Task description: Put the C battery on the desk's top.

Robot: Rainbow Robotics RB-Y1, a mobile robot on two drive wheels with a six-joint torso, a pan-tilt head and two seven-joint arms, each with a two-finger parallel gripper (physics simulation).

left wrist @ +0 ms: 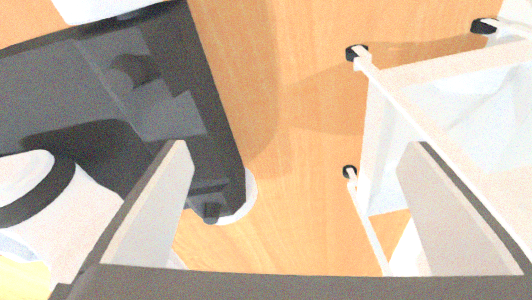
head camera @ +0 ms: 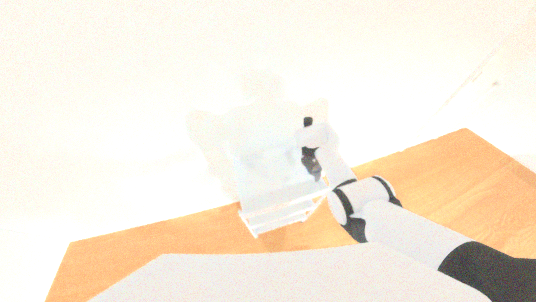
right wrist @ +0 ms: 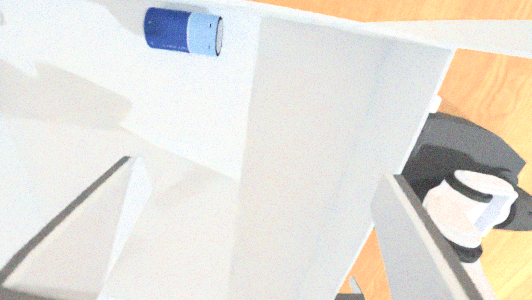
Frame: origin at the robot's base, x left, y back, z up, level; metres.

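Seen in the pictures: left gripper, fingertip midpoint: point(left wrist: 293, 155); right gripper, fingertip midpoint: point(head camera: 310, 172) point(right wrist: 257, 182).
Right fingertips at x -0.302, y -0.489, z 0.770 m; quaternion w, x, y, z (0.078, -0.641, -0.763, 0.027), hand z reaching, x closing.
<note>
Offsets run from my right fingertips to a thing's top centre. "spot": to the spot under its first point. Level surfaces: height alone.
The C battery {dx -0.046, dy -0.063, dz -0.080 m} point(right wrist: 182, 32), dark blue and light blue, lies on its side in the white top tray of a trolley point(head camera: 280, 195) point(left wrist: 375, 150) point(right wrist: 320, 125), near the tray's upper wall in the right wrist view. The battery cannot be made out in the head view. My right gripper point(head camera: 316, 176) point(right wrist: 257, 182) is open and empty over the tray, with the battery beyond its fingertips, up and to the left in the right wrist view. My left gripper point(left wrist: 293, 155) is open and empty, beside the trolley. I cannot make out the desk's top in these views.
The trolley has lower shelves and black wheels {spot: dx +0.367, dy +0.099, dz -0.717 m} point(left wrist: 357, 52) on the wooden floor {dz -0.768 m} point(head camera: 150, 235) point(left wrist: 310, 200) point(right wrist: 495, 85). My dark base point(left wrist: 210, 115) point(right wrist: 460, 135) stands close to the trolley. A pale expanse lies behind the trolley in the head view, very washed out.
</note>
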